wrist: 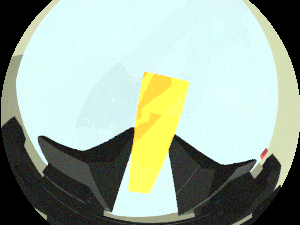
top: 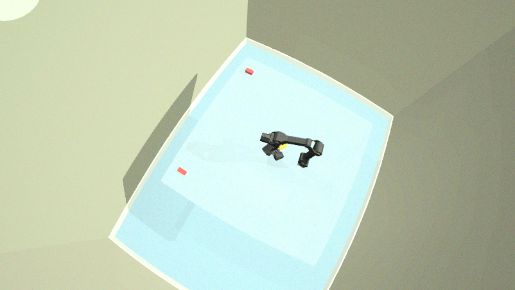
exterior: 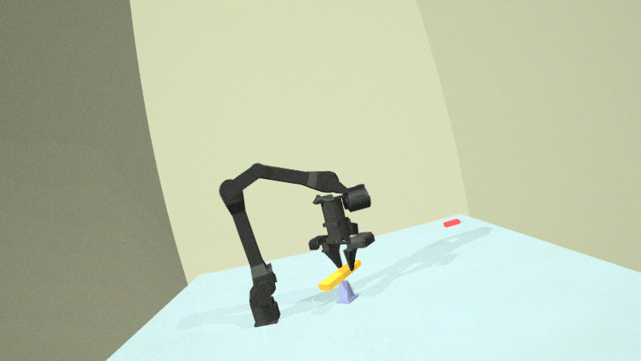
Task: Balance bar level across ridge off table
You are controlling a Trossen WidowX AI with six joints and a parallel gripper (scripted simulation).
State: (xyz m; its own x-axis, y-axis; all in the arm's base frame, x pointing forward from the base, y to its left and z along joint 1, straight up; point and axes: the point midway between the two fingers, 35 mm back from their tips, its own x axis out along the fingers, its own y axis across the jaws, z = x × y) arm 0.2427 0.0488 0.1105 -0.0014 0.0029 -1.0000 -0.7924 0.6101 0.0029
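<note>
My gripper tip is 2 cm to the left of the yellow bar and 2 cm past it. Round my gripper tip: red block: 50 cm ahead, 45 cm to the left, 7 cm below.
</note>
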